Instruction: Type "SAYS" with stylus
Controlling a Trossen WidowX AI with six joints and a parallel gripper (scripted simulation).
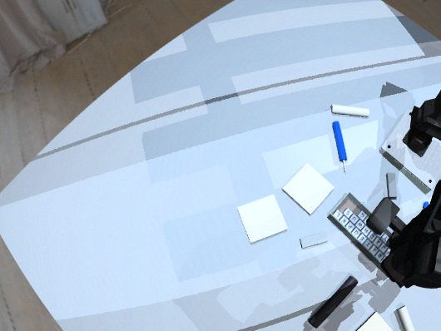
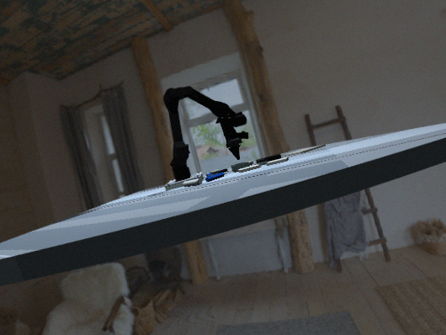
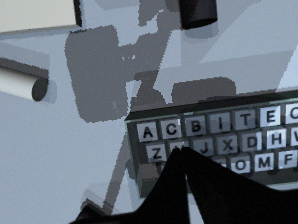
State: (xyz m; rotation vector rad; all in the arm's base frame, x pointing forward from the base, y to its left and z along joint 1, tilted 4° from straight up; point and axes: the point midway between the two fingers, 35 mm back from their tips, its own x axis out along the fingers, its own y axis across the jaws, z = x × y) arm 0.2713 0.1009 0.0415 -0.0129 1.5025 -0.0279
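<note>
Now: the stylus 22 cm to the right of my gripper tip, 11 cm behind it and 4 cm below it. From my gripper tip the other things lie so: stylus tip (20 cm to the right, 9 cm behind, 4 cm below); dark cylinder (14 cm ahead, 3 cm to the right, 3 cm below); grey eraser (15 cm to the right, 7 cm ahead, 4 cm below).
</note>
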